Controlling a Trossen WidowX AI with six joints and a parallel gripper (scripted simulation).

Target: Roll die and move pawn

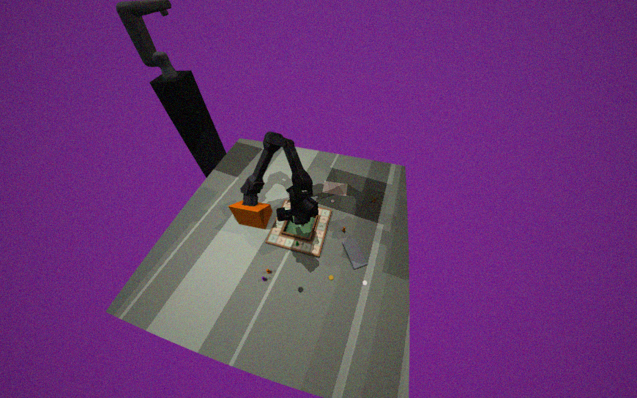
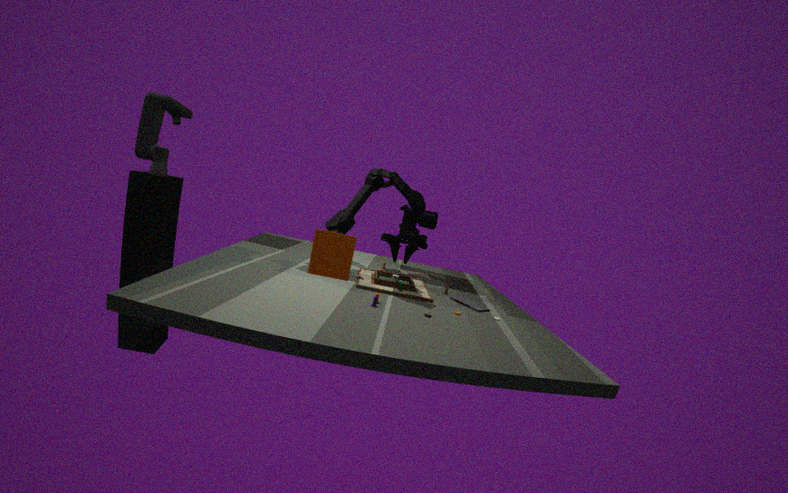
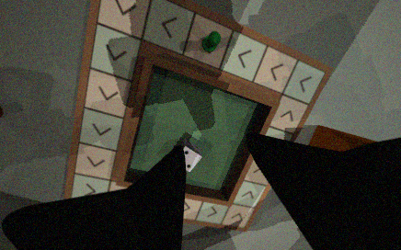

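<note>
Now: gripper tip 8 cm to the left of the green pawn and 7 cm above it. Round my gripper tip: purple pawn 13 cm behind, 26 cm to the right, 9 cm below; then green dice tray 3 cm to the left, 9 cm below; then white die 1 cm ahead, 5 cm to the left, 8 cm below.
</note>
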